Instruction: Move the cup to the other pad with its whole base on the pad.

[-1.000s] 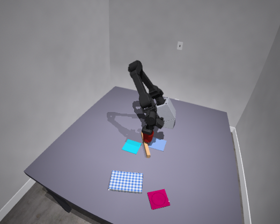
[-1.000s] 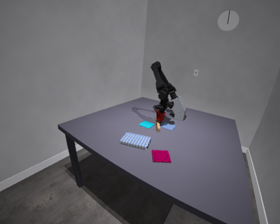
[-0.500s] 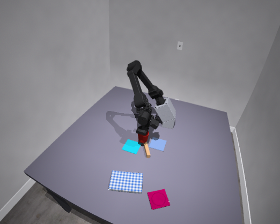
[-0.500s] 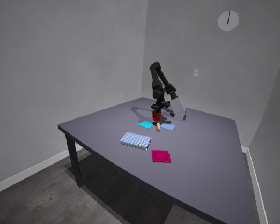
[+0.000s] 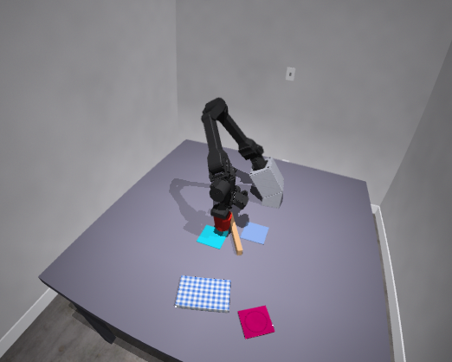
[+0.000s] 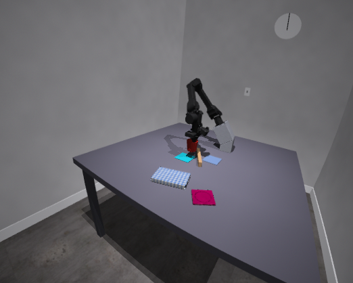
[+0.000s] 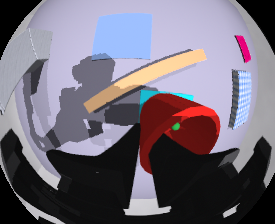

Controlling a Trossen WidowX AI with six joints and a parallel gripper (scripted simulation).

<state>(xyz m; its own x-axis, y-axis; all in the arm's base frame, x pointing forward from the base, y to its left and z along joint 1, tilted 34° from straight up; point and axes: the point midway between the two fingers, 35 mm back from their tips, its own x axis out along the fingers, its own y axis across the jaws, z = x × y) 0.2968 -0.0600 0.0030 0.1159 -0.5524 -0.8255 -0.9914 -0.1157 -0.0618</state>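
Now: the red cup 3 cm ahead of my hand and 5 cm below it. Also, from my hand: wooden bar 5 cm to the left, 12 cm below; then cyan pad 5 cm ahead, 3 cm to the right, 14 cm below; then green marble 5 cm ahead, 1 cm to the right, 6 cm below.
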